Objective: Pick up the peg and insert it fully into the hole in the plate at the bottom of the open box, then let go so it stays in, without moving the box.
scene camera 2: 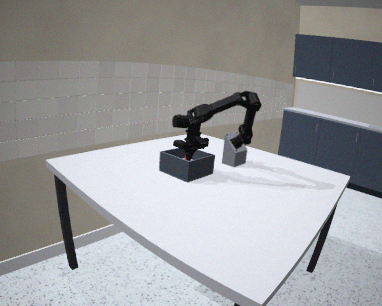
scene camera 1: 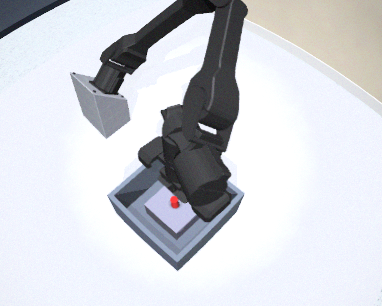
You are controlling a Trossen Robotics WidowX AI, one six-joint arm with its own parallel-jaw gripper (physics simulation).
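Seen in the pictures: gripper, between the fingertips: (scene camera 2: 188, 160) (scene camera 1: 182, 199); arm's base, origin of its link: (scene camera 2: 235, 143) (scene camera 1: 103, 88).
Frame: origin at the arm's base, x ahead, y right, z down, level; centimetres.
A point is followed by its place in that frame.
The red peg (scene camera 1: 174, 202) @(x 31.3, y 10.8, z 3.5 cm) (scene camera 2: 186, 157) @(x 31.3, y 10.2, z 4.5 cm) sticks up a short way from the light plate (scene camera 1: 167, 214) @(x 31.0, y 12.8, z 6.4 cm) inside the open box. Its lower part is hidden, so how deep it sits cannot be told. The grey-blue box (scene camera 1: 142, 232) @(x 30.6, y 19.5, z 3.6 cm) (scene camera 2: 174, 168) @(x 40.4, y 10.0, z 8.0 cm) stands on the table, its walls around the plate. My gripper (scene camera 1: 181, 195) @(x 31.6, y 8.6, z 5.6 cm) (scene camera 2: 189, 155) @(x 31.6, y 8.6, z 5.6 cm) points down into the box, shut with nothing between its fingers. Its fingertips are right beside the peg, on the arm's side of it in scene camera 1; whether they touch it cannot be told.
The arm's grey base block (scene camera 1: 106, 111) @(x 4.3, y 3.3, z 2.9 cm) (scene camera 2: 234, 157) @(x 4.8, y -2.7, z 6.7 cm) stands on the white table (scene camera 1: 60, 220) @(x 11.1, y 29.6, z 12.2 cm) (scene camera 2: 210, 220) @(x 63.3, y -25.0, z 12.2 cm) near the box. The box walls rise around the gripper's fingers. The wide gripper body hangs over the box's rear and right rim in scene camera 1.
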